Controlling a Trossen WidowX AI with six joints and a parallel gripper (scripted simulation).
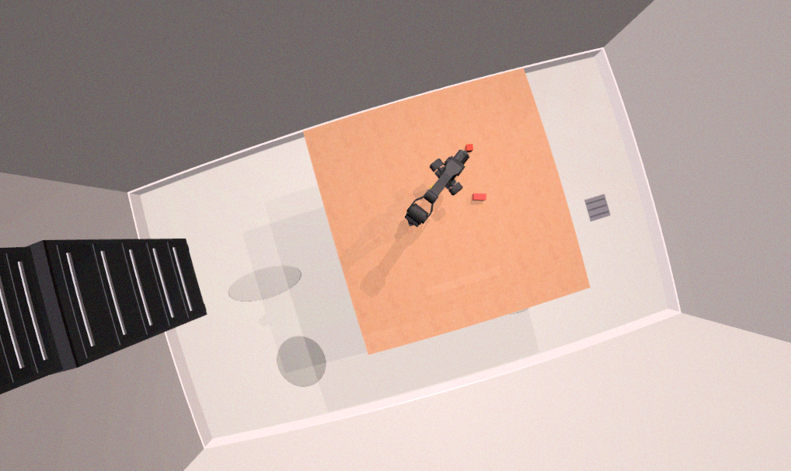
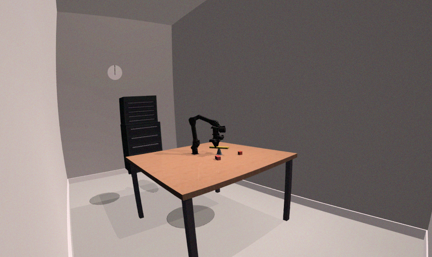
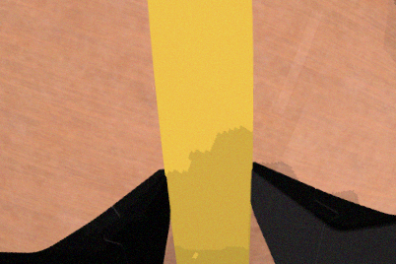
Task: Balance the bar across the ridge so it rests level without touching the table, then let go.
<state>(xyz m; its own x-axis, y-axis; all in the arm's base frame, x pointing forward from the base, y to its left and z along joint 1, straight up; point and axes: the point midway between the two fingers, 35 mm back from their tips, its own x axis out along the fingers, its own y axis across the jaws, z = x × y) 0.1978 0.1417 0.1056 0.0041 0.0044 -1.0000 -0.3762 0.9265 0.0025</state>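
My gripper tip is 30 mm short of the yellow bar and 10 mm to the right of it. Round my gripper tip: red cube (200 mm ahead, 140 mm to the left, 50 mm below).
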